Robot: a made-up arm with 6 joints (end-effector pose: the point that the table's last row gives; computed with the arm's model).
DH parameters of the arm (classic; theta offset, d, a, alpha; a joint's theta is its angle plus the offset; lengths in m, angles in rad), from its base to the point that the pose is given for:
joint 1: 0 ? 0 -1.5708
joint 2: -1.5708 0 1.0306 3.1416
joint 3: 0 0 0 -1.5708
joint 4: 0 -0.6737 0 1.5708
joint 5: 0 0.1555 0 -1.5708
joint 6: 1.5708 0 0 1.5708
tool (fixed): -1.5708 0 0 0
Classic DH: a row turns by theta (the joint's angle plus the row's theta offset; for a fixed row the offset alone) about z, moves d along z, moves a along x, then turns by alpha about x.
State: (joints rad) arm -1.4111 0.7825 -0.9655 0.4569 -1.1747 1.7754
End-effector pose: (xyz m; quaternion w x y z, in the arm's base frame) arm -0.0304 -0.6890 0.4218 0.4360 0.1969 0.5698 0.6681
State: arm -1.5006 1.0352 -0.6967 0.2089 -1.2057 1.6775
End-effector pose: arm -0.0949 -0.8187 0.2220 0.5089 0.3328 0.5662 0.5565
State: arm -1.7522 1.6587 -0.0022 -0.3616 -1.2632 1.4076
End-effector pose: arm -0.3075 -0.8700 -0.3903 0.5905 0.6322 0.4418 0.2376
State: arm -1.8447 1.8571 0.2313 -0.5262 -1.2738 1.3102
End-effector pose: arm -0.3658 -0.8047 -0.5932 0.5867 0.7077 0.3706 0.1329
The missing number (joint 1, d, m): 0.3662
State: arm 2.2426 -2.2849 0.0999 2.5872 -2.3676 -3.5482
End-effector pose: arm 0.7211 -1.1192 0.0943 0.4424 -0.6430 0.1681 0.6021
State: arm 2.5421 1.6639 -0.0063 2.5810 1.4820 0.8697
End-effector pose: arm -0.9342 0.4789 -0.4082 0.7687 -0.3314 0.2190 -0.5013
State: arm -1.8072 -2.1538 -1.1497 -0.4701 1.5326 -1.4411
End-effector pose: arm -0.0319 0.4595 0.3294 0.4882 -0.3567 -0.7393 0.2963
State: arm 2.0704 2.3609 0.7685 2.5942 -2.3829 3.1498
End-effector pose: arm -0.4958 0.6313 -1.0413 0.6671 0.2602 -0.2859 0.6368
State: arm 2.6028 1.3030 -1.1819 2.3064 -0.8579 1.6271
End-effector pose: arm -0.5090 0.1827 0.1363 0.8514 -0.0912 0.4420 0.2674
